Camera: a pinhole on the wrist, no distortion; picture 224 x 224 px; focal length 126.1 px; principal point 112.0 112.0 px. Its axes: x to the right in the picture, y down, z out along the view. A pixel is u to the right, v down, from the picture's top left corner.
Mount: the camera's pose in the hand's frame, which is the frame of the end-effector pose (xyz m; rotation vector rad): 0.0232 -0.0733 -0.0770 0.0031 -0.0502 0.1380
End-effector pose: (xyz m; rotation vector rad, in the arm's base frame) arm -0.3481 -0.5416 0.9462 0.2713 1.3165 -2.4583
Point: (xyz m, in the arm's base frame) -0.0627 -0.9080 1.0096
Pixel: 62.9 216.2
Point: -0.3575 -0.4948 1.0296
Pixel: 41.3 95.6
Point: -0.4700 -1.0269 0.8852
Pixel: 191.0 196.3
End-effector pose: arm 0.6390 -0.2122 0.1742 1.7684 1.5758 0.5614
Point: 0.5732 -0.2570 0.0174
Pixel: 58.6 46.2
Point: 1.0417 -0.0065 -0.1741
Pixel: 188.4 122.5
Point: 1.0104 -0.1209 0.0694
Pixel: 175.6 185.5
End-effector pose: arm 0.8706 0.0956 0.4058 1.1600 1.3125 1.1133
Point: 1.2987 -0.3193 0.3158
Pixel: 13.6 117.3
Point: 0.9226 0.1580 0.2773
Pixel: 160.7 64.0
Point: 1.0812 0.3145 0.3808
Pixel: 209.3 137.4
